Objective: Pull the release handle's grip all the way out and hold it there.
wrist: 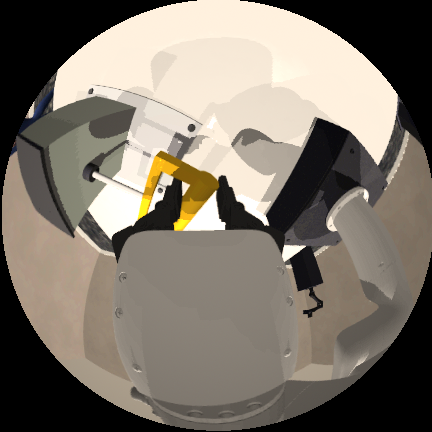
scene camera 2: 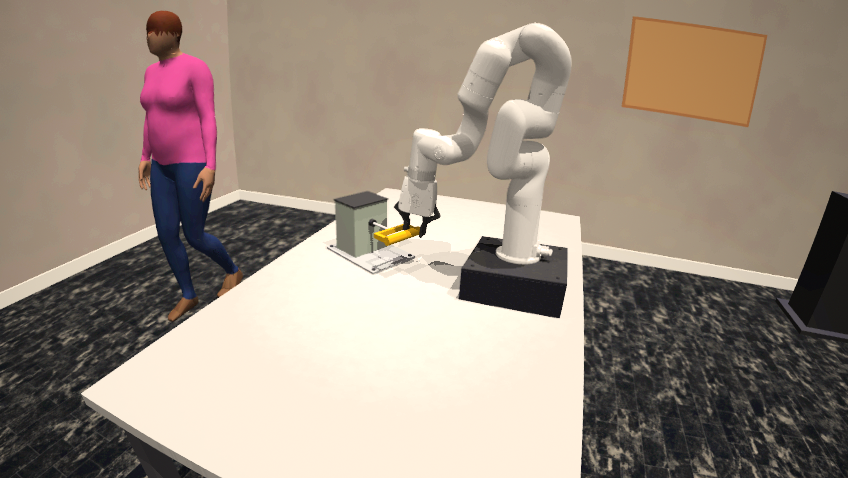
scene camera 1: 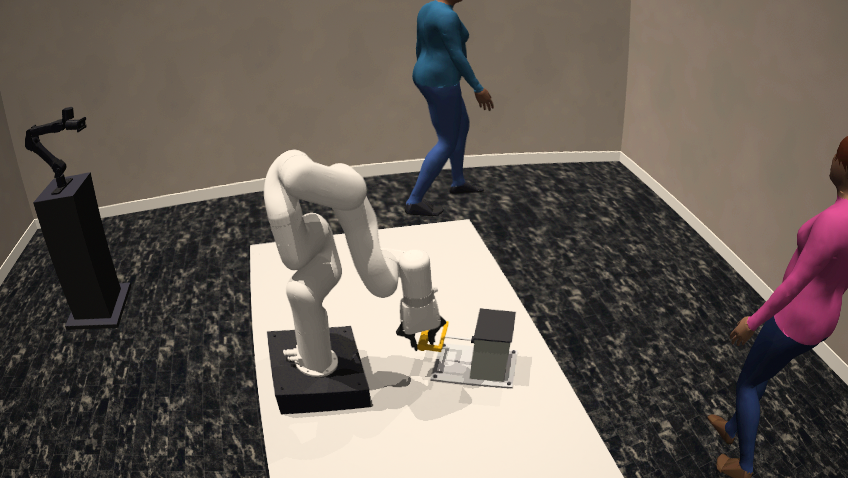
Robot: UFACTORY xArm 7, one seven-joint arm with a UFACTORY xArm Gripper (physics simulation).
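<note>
The release handle's grip (scene camera 1: 424, 340) (scene camera 2: 403, 235) (wrist: 200, 188) is the thick bar of a yellow rectangular frame. A thin pale rod (scene camera 1: 459, 339) (scene camera 2: 380, 225) (wrist: 117, 184) joins the frame to a grey-green housing (scene camera 1: 490, 359) (scene camera 2: 352, 230) (wrist: 65, 167) with a dark lid. The frame stands off the housing, with a length of rod showing between them, above the front part of the housing's base plate. My gripper (scene camera 1: 424, 345) (scene camera 2: 414, 231) (wrist: 199, 184) points down and is shut on the grip, one black finger inside the frame and one outside. The fingers partly hide the frame.
The housing stands on a pale base plate (scene camera 1: 463, 380) (scene camera 2: 356, 261) on the white table (scene camera 1: 451, 433) (scene camera 2: 356, 368). My arm's black base block (scene camera 1: 320, 400) (scene camera 2: 510, 293) (wrist: 305, 165) is on the other side of the grip. Two people (scene camera 1: 442, 47) (scene camera 2: 178, 112) are beyond the table.
</note>
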